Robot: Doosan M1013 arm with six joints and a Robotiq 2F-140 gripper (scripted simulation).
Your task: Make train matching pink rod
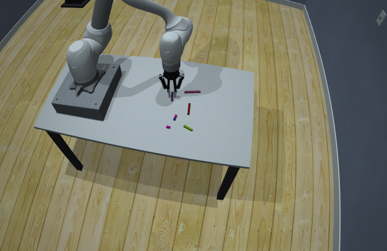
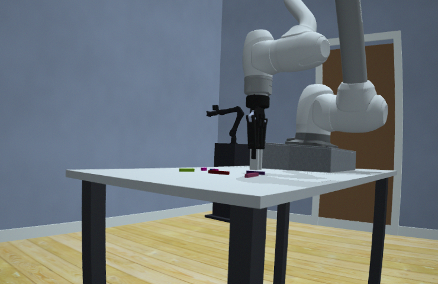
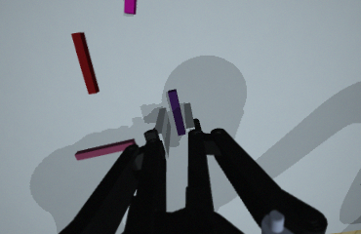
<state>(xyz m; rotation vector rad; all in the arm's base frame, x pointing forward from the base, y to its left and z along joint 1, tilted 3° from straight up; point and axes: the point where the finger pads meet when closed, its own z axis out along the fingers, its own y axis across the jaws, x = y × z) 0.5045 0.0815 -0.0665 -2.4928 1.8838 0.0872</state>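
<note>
Now: hand 40 mm above the purple rod. Round my hand: red rod (110 mm ahead, 50 mm to the right, 40 mm below); then pink rod (100 mm ahead, 60 mm to the left, 40 mm below); then blue rod (140 mm to the right, 60 mm ahead, 40 mm below).
</note>
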